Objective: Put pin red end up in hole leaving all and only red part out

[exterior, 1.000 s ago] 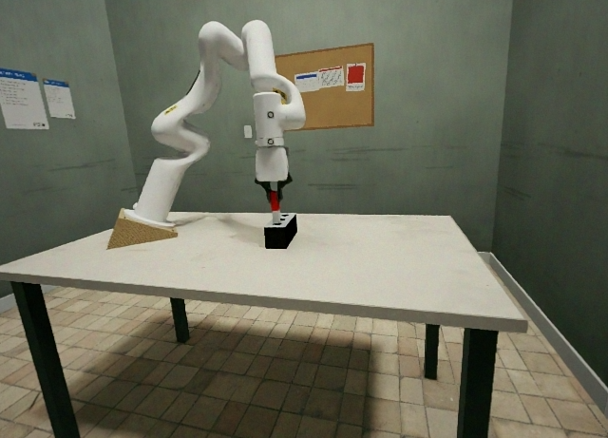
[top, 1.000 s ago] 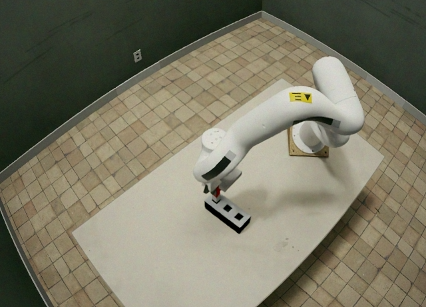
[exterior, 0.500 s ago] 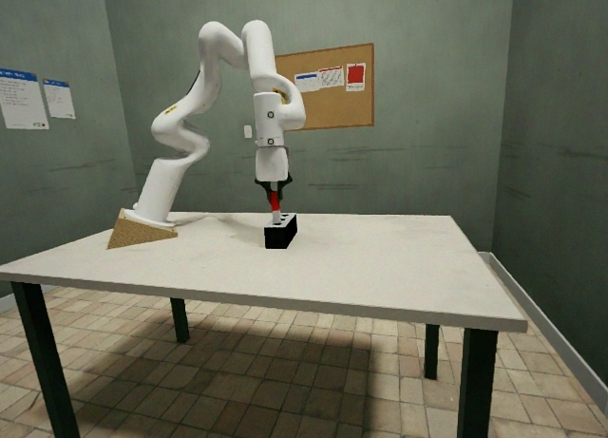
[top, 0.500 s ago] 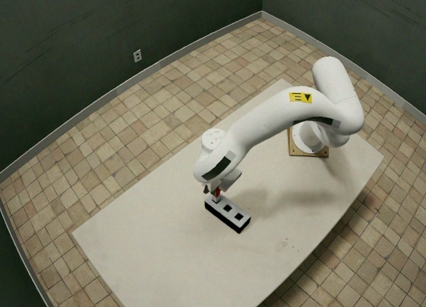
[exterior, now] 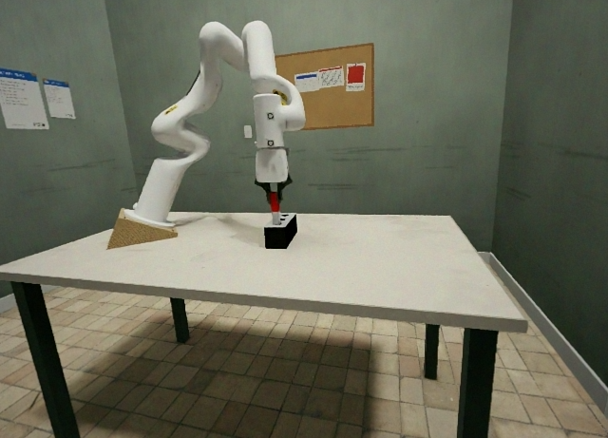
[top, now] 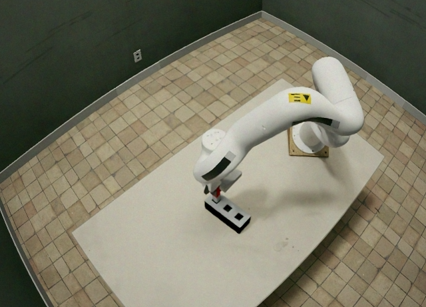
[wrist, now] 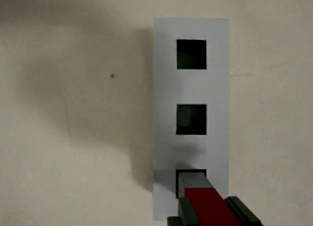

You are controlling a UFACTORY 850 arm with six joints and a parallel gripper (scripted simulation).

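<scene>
The pin lies 1 cm below my hand. The rest, counted from my hand: black block 13 cm below, 6 cm to the left.
</scene>
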